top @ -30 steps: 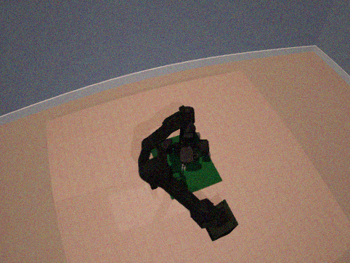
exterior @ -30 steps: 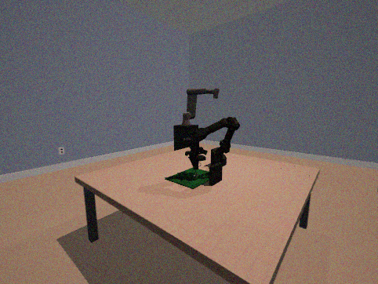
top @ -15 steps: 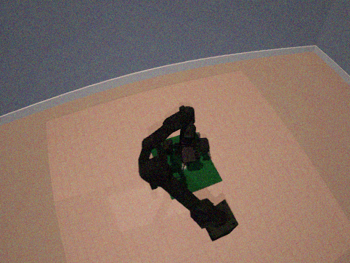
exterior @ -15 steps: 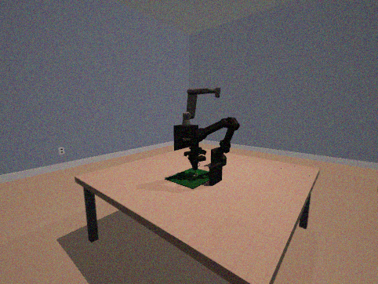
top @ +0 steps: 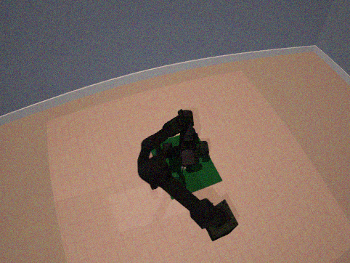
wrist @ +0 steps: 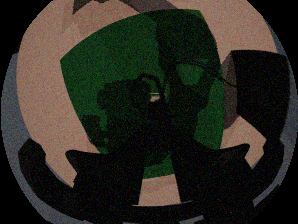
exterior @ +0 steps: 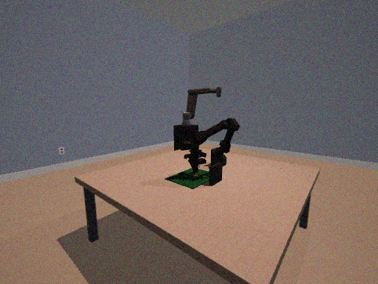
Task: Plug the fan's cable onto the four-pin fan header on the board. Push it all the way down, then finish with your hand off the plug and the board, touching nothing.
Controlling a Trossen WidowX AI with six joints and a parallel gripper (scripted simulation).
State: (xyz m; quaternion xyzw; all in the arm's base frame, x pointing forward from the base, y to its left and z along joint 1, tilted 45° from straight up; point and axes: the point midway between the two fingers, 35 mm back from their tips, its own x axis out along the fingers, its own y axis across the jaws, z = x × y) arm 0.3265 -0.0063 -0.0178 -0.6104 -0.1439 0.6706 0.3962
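Right now my gripper tip is 40 mm above the pale fan header and 10 mm past it. The rest, counted from my gripper tip: black plug: 10 mm behind, 10 mm above; then dark fan: 160 mm to the left, 20 mm above; then green circuit board: 60 mm below, 10 mm to the right, 10 mm ahead.
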